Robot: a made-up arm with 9 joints.
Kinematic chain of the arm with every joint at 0, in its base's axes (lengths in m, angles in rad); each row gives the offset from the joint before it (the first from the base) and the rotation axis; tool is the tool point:
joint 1: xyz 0 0 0.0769 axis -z
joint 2: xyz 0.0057 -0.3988 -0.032 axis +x
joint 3: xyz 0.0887 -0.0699 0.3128 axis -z
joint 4: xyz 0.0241 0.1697 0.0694 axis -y
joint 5: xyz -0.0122 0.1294 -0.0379 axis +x
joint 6: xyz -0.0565 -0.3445 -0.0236 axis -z
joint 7: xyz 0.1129 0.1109 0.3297 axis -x
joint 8: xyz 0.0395 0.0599 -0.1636 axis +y
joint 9: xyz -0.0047 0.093 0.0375 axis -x
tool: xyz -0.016 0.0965 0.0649
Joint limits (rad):
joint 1: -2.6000..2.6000
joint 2: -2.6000..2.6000
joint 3: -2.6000..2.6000
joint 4: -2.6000..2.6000
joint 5: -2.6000..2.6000
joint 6: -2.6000..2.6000
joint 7: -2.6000..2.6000
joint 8: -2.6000..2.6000
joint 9: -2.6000..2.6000
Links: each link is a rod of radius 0.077 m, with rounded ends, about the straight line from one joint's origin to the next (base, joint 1, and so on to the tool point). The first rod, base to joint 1, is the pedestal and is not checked.
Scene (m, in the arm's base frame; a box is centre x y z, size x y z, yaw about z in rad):
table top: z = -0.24
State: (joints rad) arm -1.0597 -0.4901 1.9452 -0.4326 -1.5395 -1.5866 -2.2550 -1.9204 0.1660
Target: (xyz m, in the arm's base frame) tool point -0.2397 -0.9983 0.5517
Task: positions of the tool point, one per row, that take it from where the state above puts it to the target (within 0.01 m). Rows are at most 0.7 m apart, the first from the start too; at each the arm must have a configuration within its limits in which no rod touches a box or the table.
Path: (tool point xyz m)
1: 0.9839 0.0387 1.0288
2: 0.7887 -0.6179 1.0265
3: 0.2944 -1.0184 0.8355
4: -0.2397 -0.9983 0.5517

